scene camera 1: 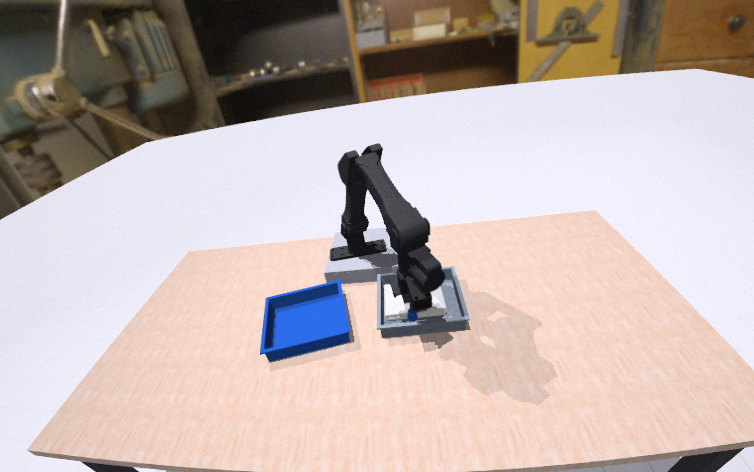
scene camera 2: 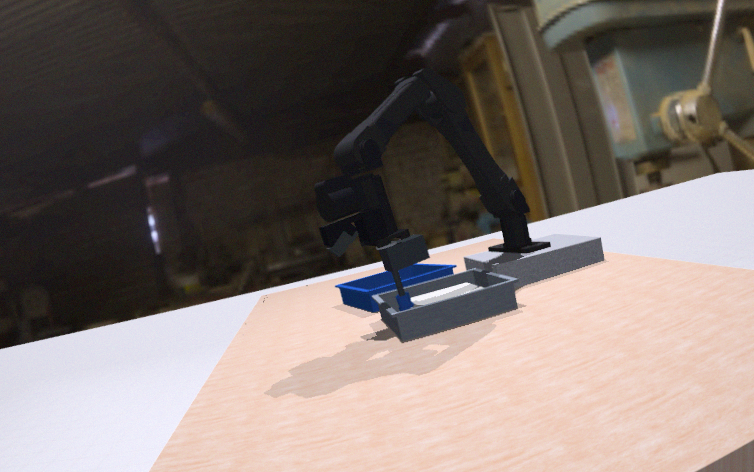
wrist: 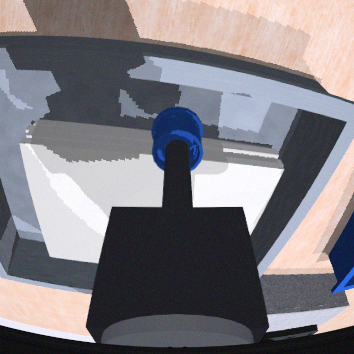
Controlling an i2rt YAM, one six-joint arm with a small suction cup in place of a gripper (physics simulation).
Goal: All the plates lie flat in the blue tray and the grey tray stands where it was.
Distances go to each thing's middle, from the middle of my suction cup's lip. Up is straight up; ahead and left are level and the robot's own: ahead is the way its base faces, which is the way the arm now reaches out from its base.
Labels:
Now: suction cup 60 mm past the grey tray (scene camera 2: 498, 295), 30 mm to the right of it and 10 mm above it. Round my suction cup: blue tray (scene camera 1: 305, 320) (310 mm to the right, 70 mm behind, 10 mm below).

